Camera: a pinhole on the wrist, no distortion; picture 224 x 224 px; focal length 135.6 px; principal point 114.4 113.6 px. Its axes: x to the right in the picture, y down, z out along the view. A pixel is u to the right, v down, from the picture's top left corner.
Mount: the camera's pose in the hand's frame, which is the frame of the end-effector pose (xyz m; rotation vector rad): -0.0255 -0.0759 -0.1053 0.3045 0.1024 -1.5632
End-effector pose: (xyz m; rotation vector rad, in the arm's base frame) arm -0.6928 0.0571 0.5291 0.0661 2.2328 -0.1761
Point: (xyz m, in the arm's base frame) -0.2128 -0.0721 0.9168
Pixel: outside the picture
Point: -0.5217 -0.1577 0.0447
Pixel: 94.7 210.6
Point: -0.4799 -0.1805 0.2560
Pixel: 109.8 163.7
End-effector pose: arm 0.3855 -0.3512 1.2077 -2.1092 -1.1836 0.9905
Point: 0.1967 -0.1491 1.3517
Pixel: 213.6 182.4
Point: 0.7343 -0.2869 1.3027
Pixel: behind the camera
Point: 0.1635 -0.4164 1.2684
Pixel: 104.4 62.6
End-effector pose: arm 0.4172 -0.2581 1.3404 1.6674 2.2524 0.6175
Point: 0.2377 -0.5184 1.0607
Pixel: 206.3 50.0
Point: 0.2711 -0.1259 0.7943
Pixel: 146.9 173.3
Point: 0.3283 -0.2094 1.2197
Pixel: 113.9 206.7
